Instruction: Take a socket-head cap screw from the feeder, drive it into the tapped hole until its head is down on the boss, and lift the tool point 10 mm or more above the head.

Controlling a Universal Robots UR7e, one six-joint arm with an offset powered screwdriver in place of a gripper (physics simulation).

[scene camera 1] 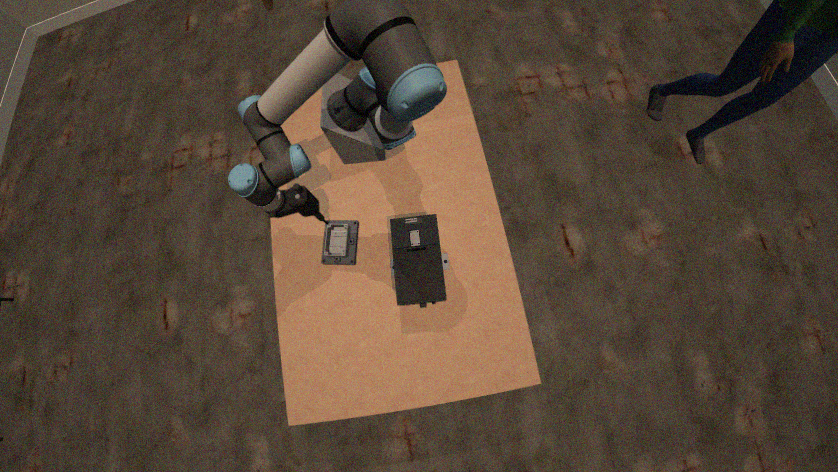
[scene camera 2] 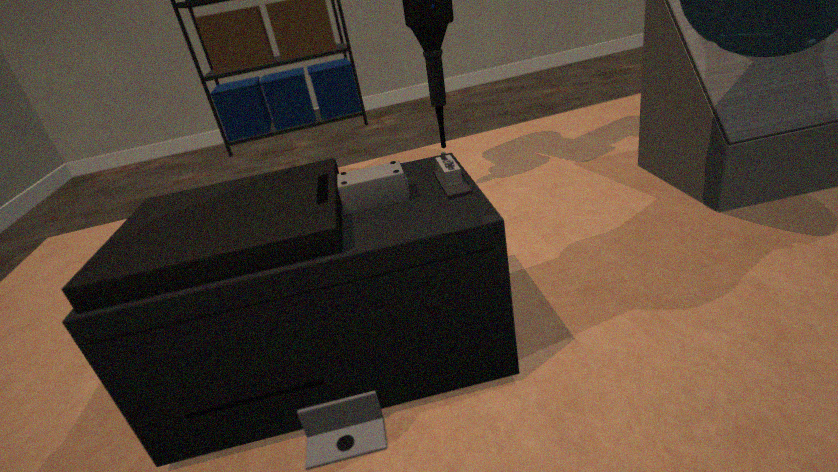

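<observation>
The dark tool, my gripper [scene camera 1: 326, 222] [scene camera 2: 443, 145], is a screwdriver with a thin bit pointing down. In scene camera 1 its tip overlaps the upper left corner of the grey plate [scene camera 1: 354, 249], which has corner holes and a pale inset. The plate does not show in scene camera 2. The black feeder box [scene camera 1: 419, 275] [scene camera 2: 293, 328] stands to the plate's right in scene camera 1. A small pale block [scene camera 2: 449, 165] sits on its end, below the bit in that view. A tiny light spot shows just under the tip; I cannot tell whether it is a screw on the bit.
A pale block with corner holes [scene camera 1: 415, 237] [scene camera 2: 375, 186] sits on the box. A bracket [scene camera 1: 445, 260] [scene camera 2: 366, 436] stands at its side. The robot's grey pedestal [scene camera 1: 357, 149] [scene camera 2: 674, 126] is on the tan mat [scene camera 1: 351, 375]. A person [scene camera 1: 744, 76] stands at the right. A shelf [scene camera 2: 216, 117] stands behind.
</observation>
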